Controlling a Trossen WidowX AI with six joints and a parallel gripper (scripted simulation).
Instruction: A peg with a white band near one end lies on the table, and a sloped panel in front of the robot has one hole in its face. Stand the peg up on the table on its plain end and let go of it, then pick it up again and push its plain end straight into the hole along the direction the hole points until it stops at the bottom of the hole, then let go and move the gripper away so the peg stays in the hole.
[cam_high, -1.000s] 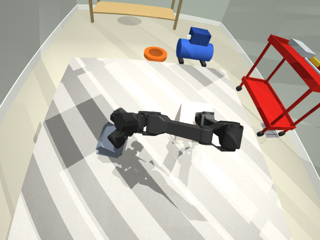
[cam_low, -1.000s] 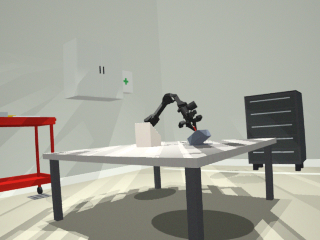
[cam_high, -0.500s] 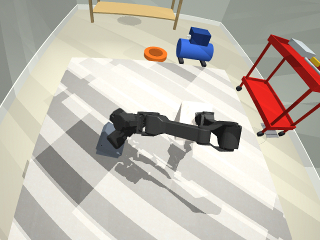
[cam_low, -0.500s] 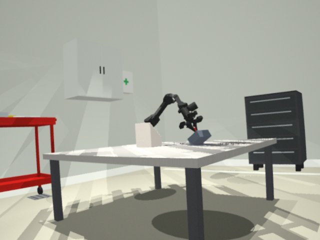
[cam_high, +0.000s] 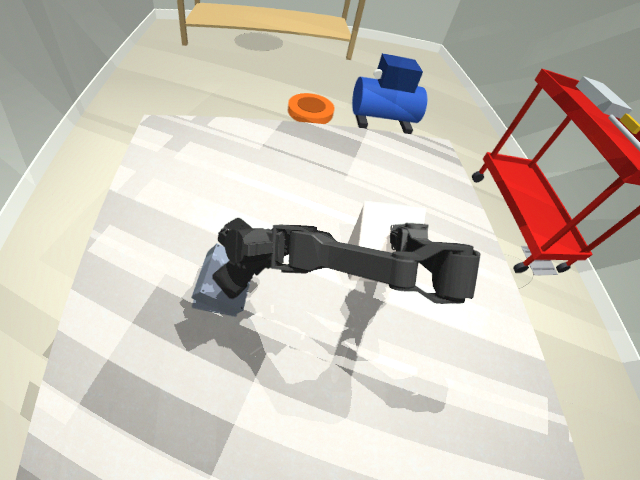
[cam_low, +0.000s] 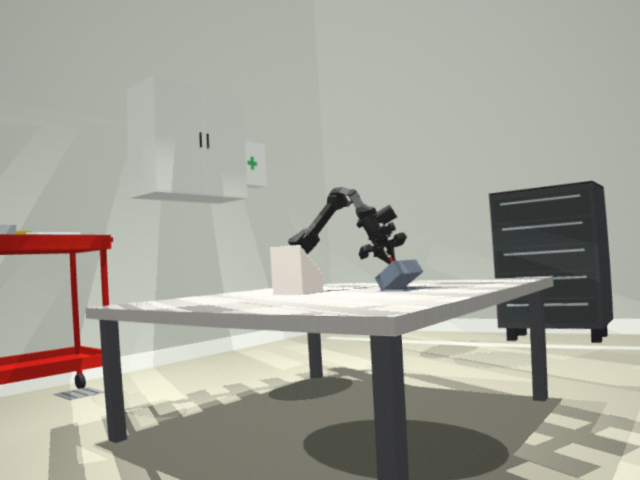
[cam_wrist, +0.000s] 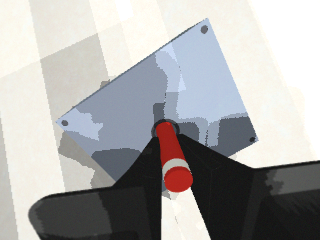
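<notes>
Right now the grey-blue sloped panel is 4 cm below my gripper tip, 2 cm ahead of it and 1 cm to the right of it. The rest, counted from my gripper tip: peg 1 cm behind, 1 cm above.
</notes>
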